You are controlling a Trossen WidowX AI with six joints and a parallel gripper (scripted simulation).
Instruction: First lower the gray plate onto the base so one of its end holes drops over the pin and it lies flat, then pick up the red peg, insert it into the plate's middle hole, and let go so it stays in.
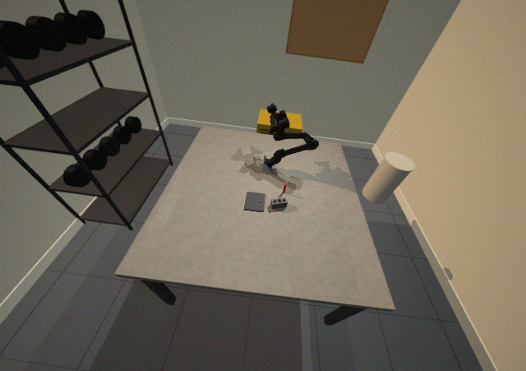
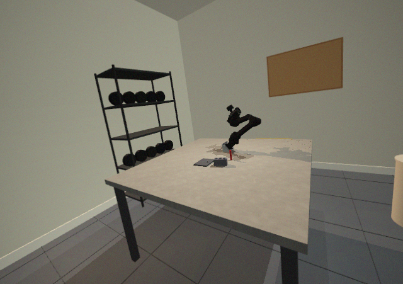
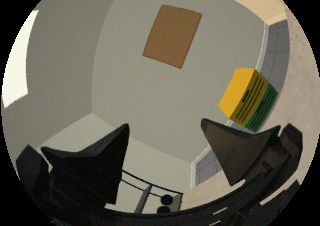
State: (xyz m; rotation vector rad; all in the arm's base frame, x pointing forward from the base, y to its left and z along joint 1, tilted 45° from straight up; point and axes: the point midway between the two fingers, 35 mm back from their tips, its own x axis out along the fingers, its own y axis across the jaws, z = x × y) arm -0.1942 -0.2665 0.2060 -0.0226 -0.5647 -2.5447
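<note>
The gray plate lies 60 cm ahead of my gripper tip, 31 cm below it and 19 cm to the left of it. Round my gripper tip: dark base: 61 cm ahead, 34 cm below, 6 cm to the left; red peg: 48 cm ahead, 31 cm below, 21 cm to the left.
</note>
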